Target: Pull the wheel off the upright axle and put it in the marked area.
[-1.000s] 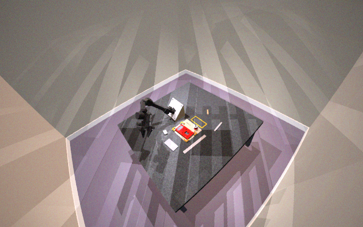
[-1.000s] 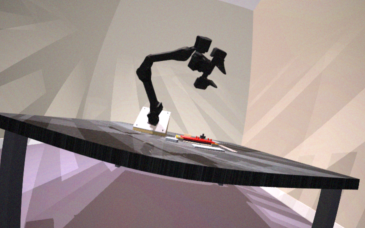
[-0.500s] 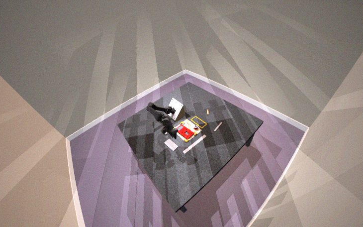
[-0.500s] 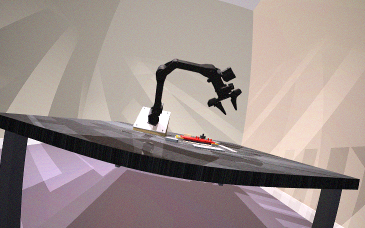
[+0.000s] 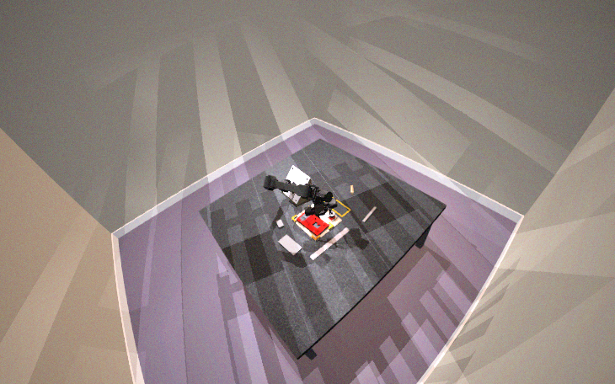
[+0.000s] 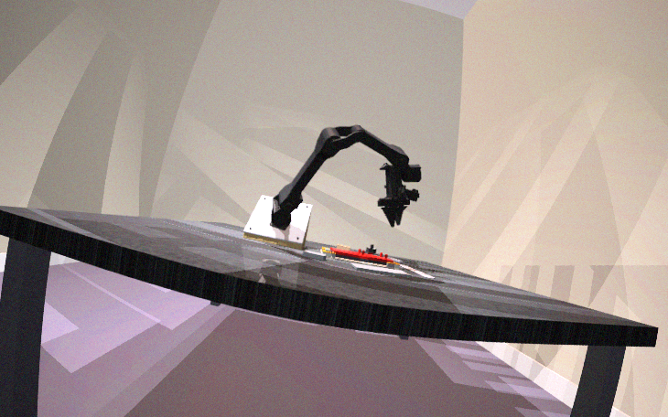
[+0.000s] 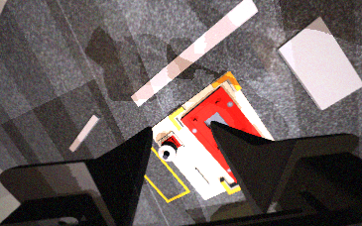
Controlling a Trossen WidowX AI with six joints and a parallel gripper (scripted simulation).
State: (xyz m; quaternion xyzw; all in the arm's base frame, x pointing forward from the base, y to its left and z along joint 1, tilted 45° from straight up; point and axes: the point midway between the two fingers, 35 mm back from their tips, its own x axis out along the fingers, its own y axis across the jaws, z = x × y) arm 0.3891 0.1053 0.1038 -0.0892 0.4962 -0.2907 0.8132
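The wheel lies 10 cm below my gripper tip, 9 cm to the left of it and 7 cm behind it. Round my gripper tip: pale strip: 14 cm below, 9 cm ahead, 3 cm to the right; then white flat plate: 24 cm to the right, 14 cm below, 5 cm behind; then tan block: 34 cm to the left, 19 cm behind, 13 cm below.
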